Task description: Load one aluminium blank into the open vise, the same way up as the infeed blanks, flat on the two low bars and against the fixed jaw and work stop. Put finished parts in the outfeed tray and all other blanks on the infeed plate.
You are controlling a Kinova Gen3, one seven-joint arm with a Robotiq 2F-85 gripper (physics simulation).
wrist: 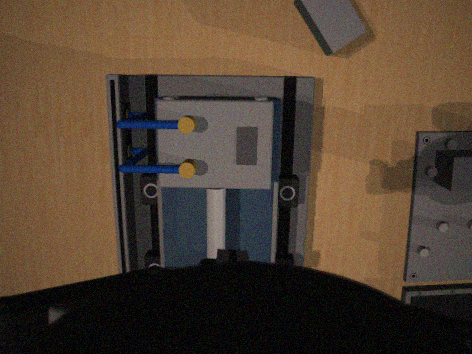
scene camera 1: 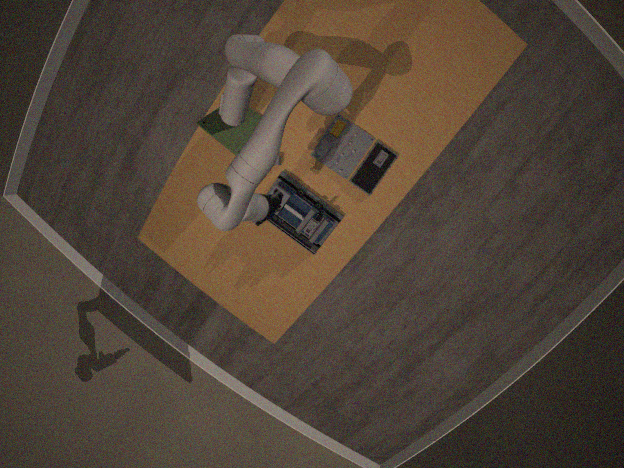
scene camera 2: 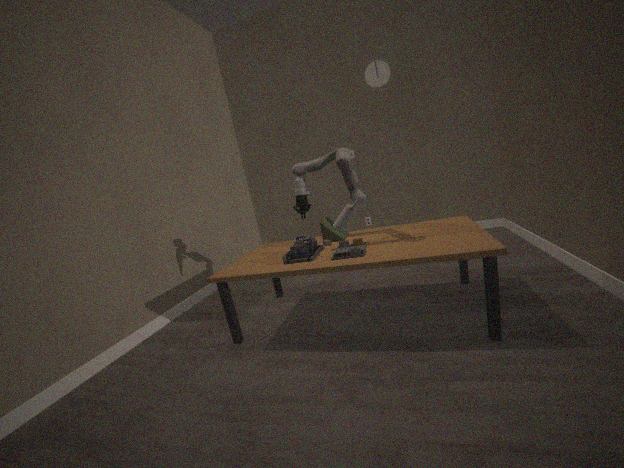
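Where they show: gripper, between the fingertips: (scene camera 1: 278, 207) (scene camera 2: 303, 219); arm's base, origin of its link: (scene camera 1: 233, 116) (scene camera 2: 337, 227).
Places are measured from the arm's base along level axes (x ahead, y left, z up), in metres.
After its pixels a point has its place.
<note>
The vise (scene camera 1: 331, 217) @(x 0.528, y -0.081, z -0.055 m) (scene camera 2: 301, 253) @(x 0.546, y -0.115, z -0.024 m) (wrist: 217, 86) @(x 0.277, y -0.150, z -0.054 m) stands mid-table. In the wrist view a grey block (wrist: 213, 116) @(x 0.299, y -0.147, z 0.022 m) with a darker rectangle on top lies in it, between the black rails. Two blue rods with yellow knobs (wrist: 186, 124) @(x 0.304, y -0.166, z 0.036 m) reach over its left side, and a white screw (wrist: 215, 221) @(x 0.388, y -0.144, z 0.012 m) runs below it. A grey blank (wrist: 336, 21) (scene camera 1: 323, 146) lies askew on the bare table beside the infeed plate (scene camera 1: 354, 150) @(x 0.435, y 0.175, z -0.066 m) (scene camera 2: 349, 252) @(x 0.490, y 0.167, z -0.068 m). My gripper (scene camera 1: 275, 202) @(x 0.357, y -0.128, z 0.156 m) (scene camera 2: 302, 209) @(x 0.357, y -0.128, z 0.156 m) (wrist: 230, 271) @(x 0.357, y -0.128, z 0.156 m) is shut and empty. It hangs well above the vise's near end.
A yellow block (scene camera 1: 338, 126) @(x 0.334, y 0.205, z -0.030 m) sits at the infeed plate's far corner. The black outfeed tray (scene camera 1: 368, 176) @(x 0.539, y 0.132, z -0.068 m) holds one small grey part (scene camera 1: 381, 159) @(x 0.534, y 0.212, z -0.047 m). The arm's green base (scene camera 1: 238, 135) @(x 0.072, y -0.039, z 0.037 m) (scene camera 2: 331, 229) @(x 0.120, y -0.020, z 0.016 m) stands behind the vise. The table edge is close beyond the tray.
</note>
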